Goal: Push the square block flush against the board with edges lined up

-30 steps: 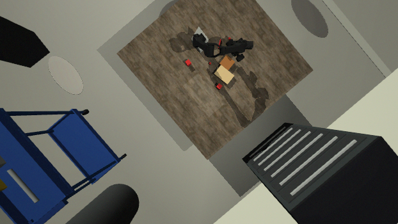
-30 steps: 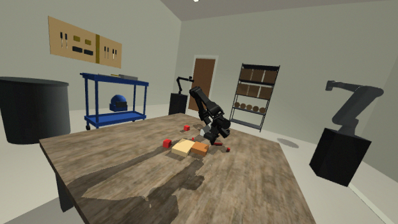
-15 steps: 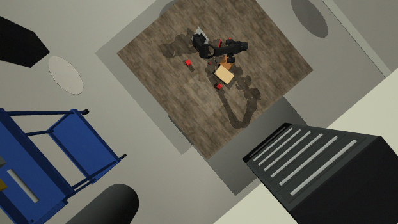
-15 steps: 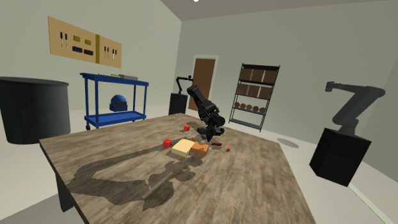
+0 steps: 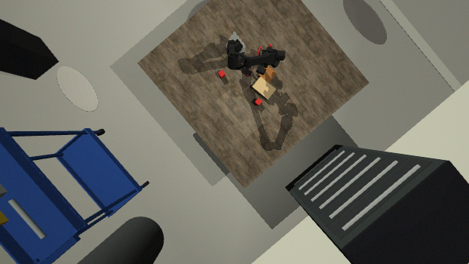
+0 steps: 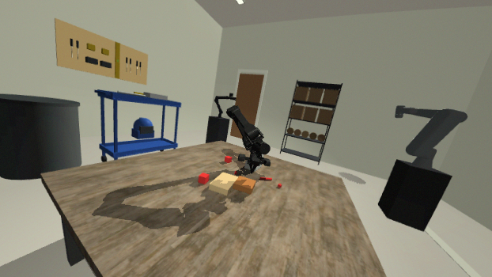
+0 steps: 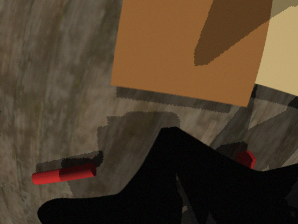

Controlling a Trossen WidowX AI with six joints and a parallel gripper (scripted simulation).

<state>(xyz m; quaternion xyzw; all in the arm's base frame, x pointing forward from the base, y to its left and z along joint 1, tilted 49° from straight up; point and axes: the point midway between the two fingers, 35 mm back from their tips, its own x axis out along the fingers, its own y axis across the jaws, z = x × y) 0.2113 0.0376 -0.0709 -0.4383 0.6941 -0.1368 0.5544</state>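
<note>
Right now my gripper tip is 70 mm short of the orange square block and 50 mm above it. From my gripper tip the other things lie so: tan board: 130 mm ahead, 90 mm to the right, 50 mm below.
</note>
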